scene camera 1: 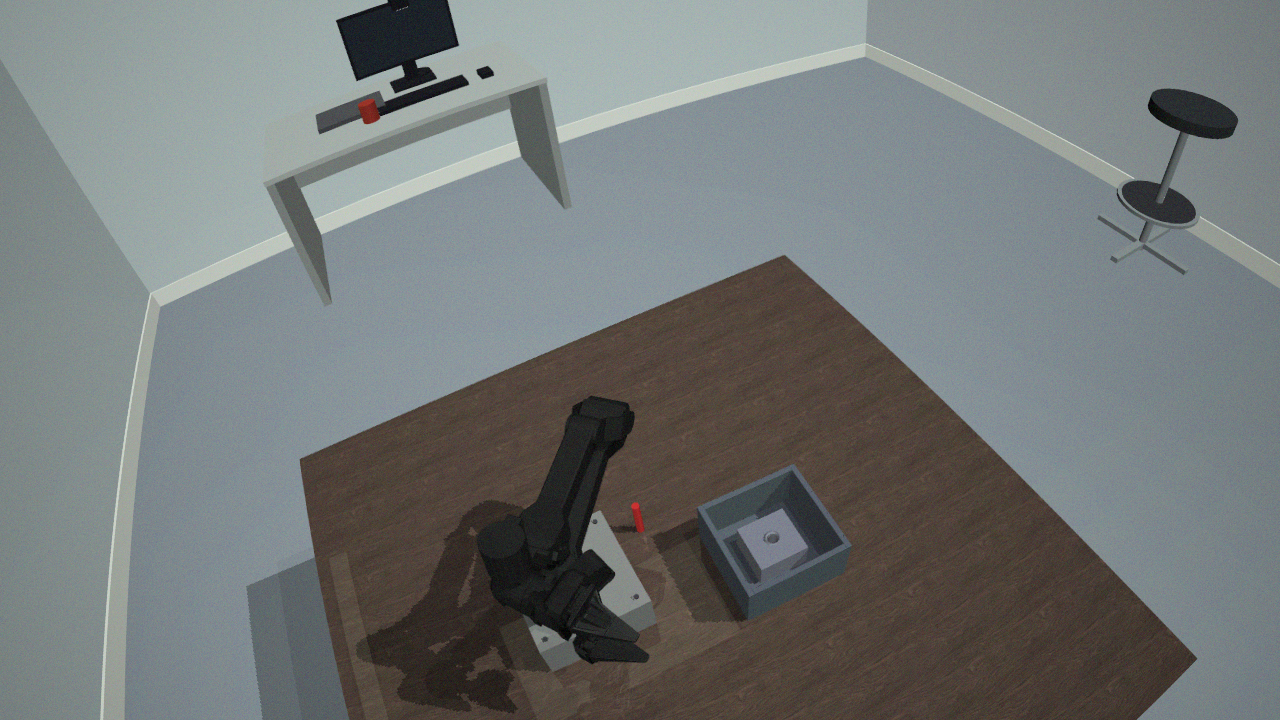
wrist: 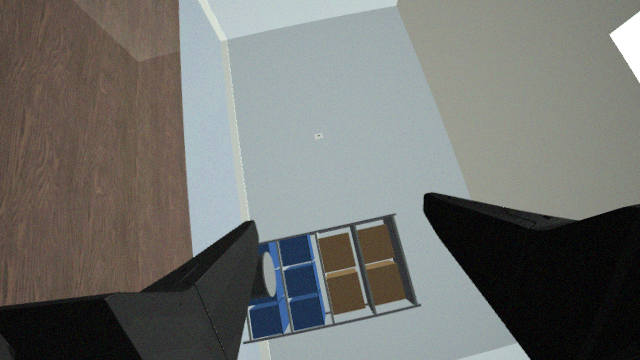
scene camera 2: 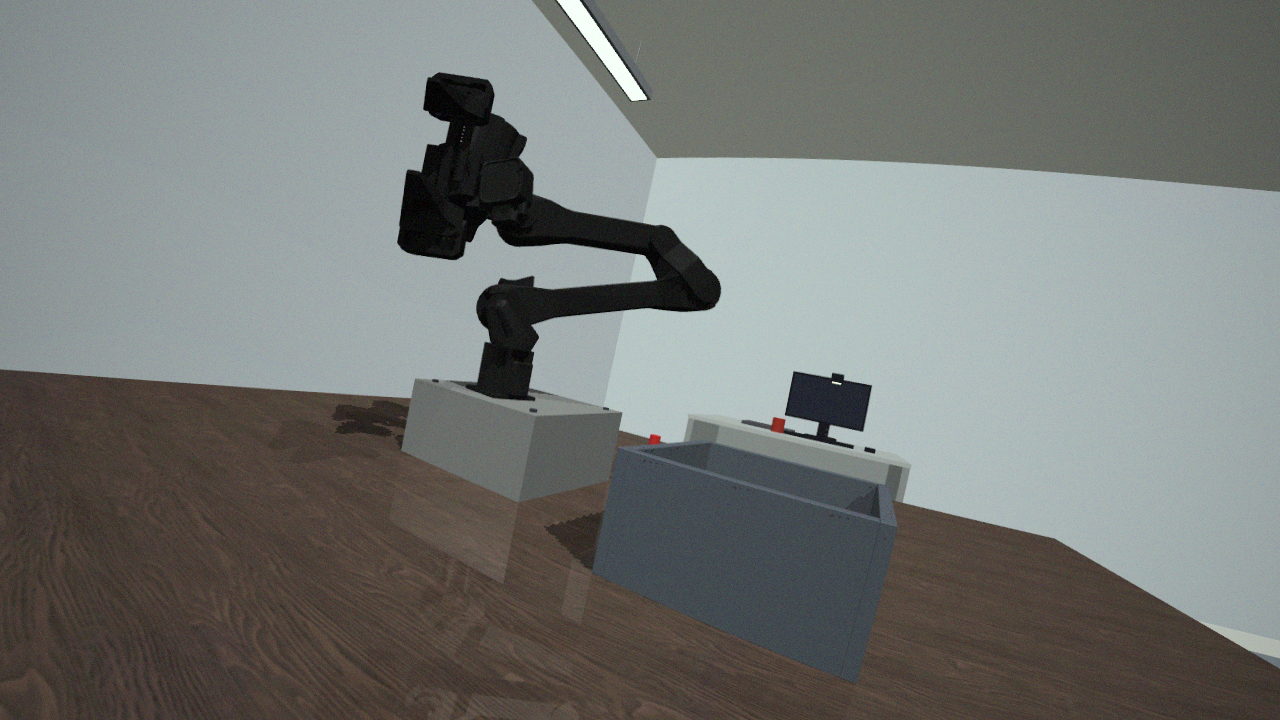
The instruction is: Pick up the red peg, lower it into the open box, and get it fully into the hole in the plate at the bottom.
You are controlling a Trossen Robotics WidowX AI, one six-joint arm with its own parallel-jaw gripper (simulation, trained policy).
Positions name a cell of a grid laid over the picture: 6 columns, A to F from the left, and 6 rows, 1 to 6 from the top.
Scene:
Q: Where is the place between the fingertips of my gripper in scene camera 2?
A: At B2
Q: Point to a grey box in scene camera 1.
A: D5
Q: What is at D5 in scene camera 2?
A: A grey box.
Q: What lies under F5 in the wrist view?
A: My gripper.

